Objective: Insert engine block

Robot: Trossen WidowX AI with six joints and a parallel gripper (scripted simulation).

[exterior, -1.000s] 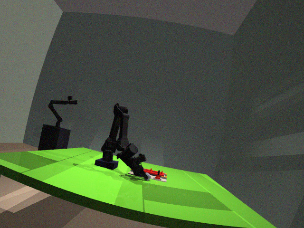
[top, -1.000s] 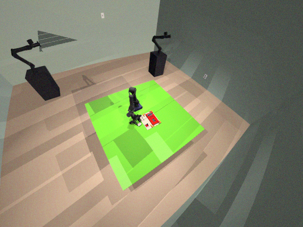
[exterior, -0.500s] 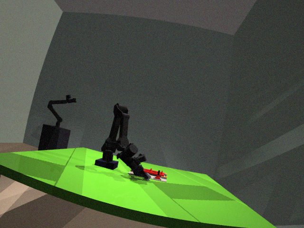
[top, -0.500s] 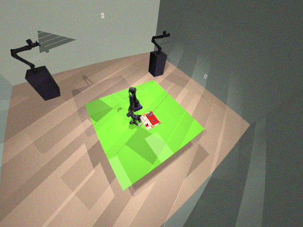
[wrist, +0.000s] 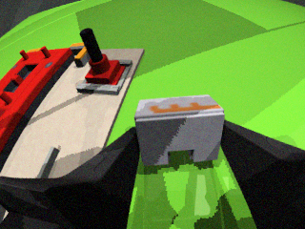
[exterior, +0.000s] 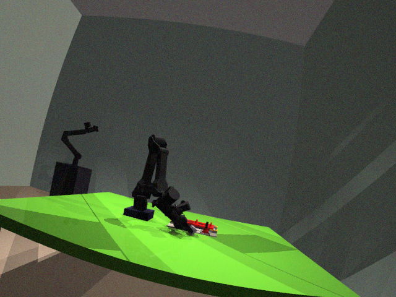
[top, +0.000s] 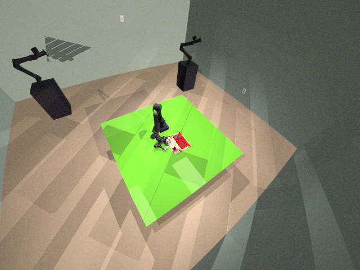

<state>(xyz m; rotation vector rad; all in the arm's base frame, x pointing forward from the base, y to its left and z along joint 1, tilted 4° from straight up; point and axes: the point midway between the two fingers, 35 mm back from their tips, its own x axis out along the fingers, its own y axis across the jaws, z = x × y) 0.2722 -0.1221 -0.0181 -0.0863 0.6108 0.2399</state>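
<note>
Now: gripper tip 1 cm past the engine block. From my gripper tip the other things lie so: black peg (6 cm ahead, 9 cm to the left, 2 cm above); beige base plate (18 cm to the left, 1 cm below).
</note>
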